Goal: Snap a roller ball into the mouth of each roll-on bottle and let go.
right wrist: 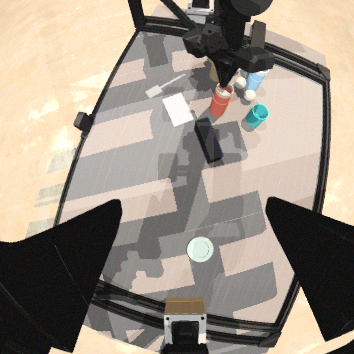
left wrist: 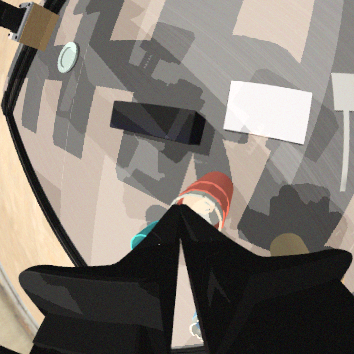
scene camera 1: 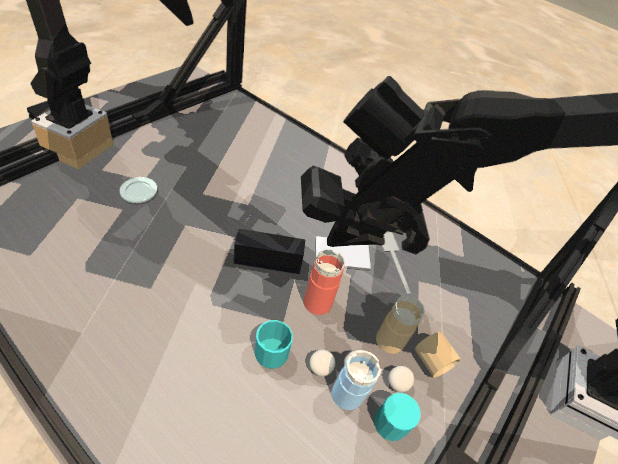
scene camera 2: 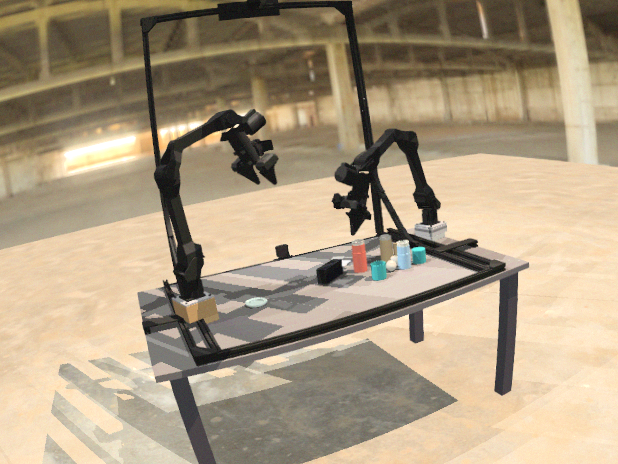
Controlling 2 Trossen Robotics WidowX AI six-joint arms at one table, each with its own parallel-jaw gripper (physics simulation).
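Places are measured from the left arm's base along level axes (x ahead, y left, z up), in centimetres.
Pixels of known places: left gripper, fingertip midpoint: [right wrist: 222, 86] [left wrist: 178, 210] [scene camera 1: 328, 243] [scene camera 2: 352, 235]; right gripper, fingertip midpoint: [right wrist: 194, 205] [scene camera 1: 210, 15] [scene camera 2: 267, 183]; left arm's base, link origin: [right wrist: 200, 3] [scene camera 1: 607, 386] [scene camera 2: 430, 223]; right arm's base, link origin: [right wrist: 184, 331] [left wrist: 17, 20] [scene camera 1: 69, 116] [scene camera 2: 192, 296].
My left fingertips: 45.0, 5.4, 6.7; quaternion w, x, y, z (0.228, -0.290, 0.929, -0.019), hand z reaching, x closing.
Ahead of a thing's pixels: the offset from my left fingertips to its top centre, as dx, dy, dz.
My left gripper [scene camera 1: 332, 243] [scene camera 2: 354, 233] [left wrist: 178, 210] [right wrist: 222, 86] is shut and empty, its tips close above the mouth of the upright red bottle {-1.1, +1.0, -1.9} [scene camera 1: 322, 290] [scene camera 2: 359, 257] [left wrist: 220, 186] [right wrist: 219, 104]. A tan bottle {-13.8, +0.9, -3.4} [scene camera 1: 396, 332] [scene camera 2: 385, 247] and a light blue bottle {-11.6, +12.1, -3.6} [scene camera 1: 350, 392] [scene camera 2: 403, 257] [right wrist: 254, 81] stand upright. The bottle mouths look pale; I cannot tell whether a ball sits in them. One white ball {-6.6, +10.7, -9.0} [scene camera 1: 322, 362] [scene camera 2: 391, 265] [right wrist: 249, 95] lies left of the blue bottle, another ball {-17.2, +7.0, -9.0} [scene camera 1: 401, 378] right of it. My right gripper [scene camera 2: 267, 183] [right wrist: 194, 205] is open and empty, high above the table.
A hollow teal cap {+0.4, +12.4, -7.5} [scene camera 1: 273, 352] [scene camera 2: 378, 271] [right wrist: 257, 115], another teal cap {-18.5, +12.7, -7.9} [scene camera 1: 398, 415] [scene camera 2: 419, 255] and a tan cap {-20.7, +0.8, -7.8} [scene camera 1: 436, 355] stand or lie near the bottles. Beyond are a black block {+9.7, -1.6, -7.5} [scene camera 1: 269, 252] [left wrist: 156, 122], white card {-0.2, -10.5, -11.9} [left wrist: 267, 112] [right wrist: 177, 109], spatula {-9.1, -14.6, -12.3} [left wrist: 345, 145] and pale dish {+38.2, -1.4, -11.6} [scene camera 1: 138, 190] [right wrist: 200, 249].
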